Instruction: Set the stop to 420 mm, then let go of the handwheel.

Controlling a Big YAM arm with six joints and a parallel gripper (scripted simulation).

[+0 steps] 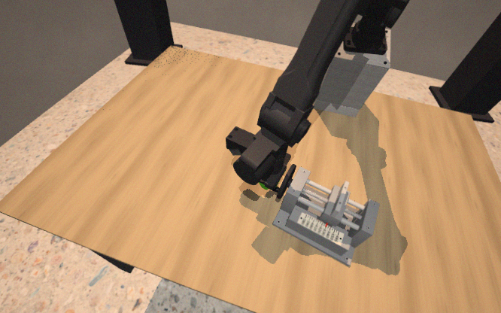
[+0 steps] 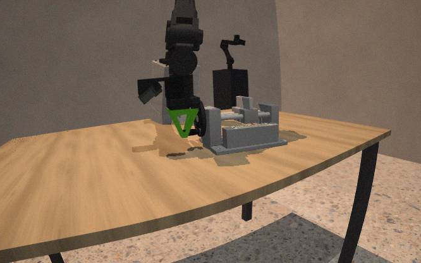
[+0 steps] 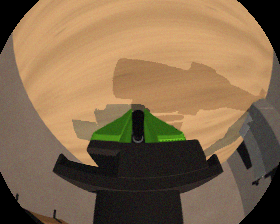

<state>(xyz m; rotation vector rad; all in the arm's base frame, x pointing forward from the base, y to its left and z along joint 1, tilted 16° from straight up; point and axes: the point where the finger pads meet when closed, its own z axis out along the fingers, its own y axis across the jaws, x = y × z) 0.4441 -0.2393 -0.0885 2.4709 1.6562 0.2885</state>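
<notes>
Now: the black handwheel 1 cm ahead of my hand, 3 cm to the left of it and 1 cm above it. Also, from my hand: sliding stop block (6 cm ahead, 16 cm to the left, 5 cm above).
</notes>
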